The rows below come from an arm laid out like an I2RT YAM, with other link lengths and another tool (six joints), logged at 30 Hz.
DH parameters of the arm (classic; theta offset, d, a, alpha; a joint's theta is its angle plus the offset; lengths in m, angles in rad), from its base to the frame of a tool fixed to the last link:
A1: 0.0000 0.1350 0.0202 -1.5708
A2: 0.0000 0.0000 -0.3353 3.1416
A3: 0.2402 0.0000 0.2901 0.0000
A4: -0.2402 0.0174 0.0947 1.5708
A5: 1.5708 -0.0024 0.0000 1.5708
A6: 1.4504 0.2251 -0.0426 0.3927
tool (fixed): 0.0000 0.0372 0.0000 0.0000
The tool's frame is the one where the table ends.
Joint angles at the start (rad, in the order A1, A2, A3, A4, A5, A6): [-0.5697 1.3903 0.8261 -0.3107 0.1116 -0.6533]
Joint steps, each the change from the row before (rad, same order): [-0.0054 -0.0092 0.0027 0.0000 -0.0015 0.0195]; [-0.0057 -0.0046 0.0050 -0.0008 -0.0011 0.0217]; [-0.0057 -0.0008 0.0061 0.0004 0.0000 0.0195]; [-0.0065 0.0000 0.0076 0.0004 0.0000 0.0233]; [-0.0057 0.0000 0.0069 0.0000 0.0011 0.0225]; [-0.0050 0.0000 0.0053 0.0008 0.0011 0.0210]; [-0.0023 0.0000 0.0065 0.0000 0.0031 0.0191]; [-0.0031 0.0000 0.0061 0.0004 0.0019 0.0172]
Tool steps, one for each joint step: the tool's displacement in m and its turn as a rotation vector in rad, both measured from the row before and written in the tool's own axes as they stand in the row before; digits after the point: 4 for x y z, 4 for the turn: [-0.0009 -0.0068 -0.0012 0.0093 0.0032 0.0256]; [-0.0007 -0.0062 0.0000 0.0075 0.0063 0.0266]; [-0.0006 -0.0058 0.0010 0.0073 0.0070 0.0237]; [-0.0009 -0.0066 0.0013 0.0081 0.0084 0.0279]; [-0.0007 -0.0060 0.0013 0.0078 0.0088 0.0261]; [-0.0005 -0.0052 0.0012 0.0070 0.0081 0.0241]; [-0.0015 -0.0049 0.0008 0.0075 0.0061 0.0207]; [-0.0015 -0.0048 0.0008 0.0069 0.0052 0.0197]
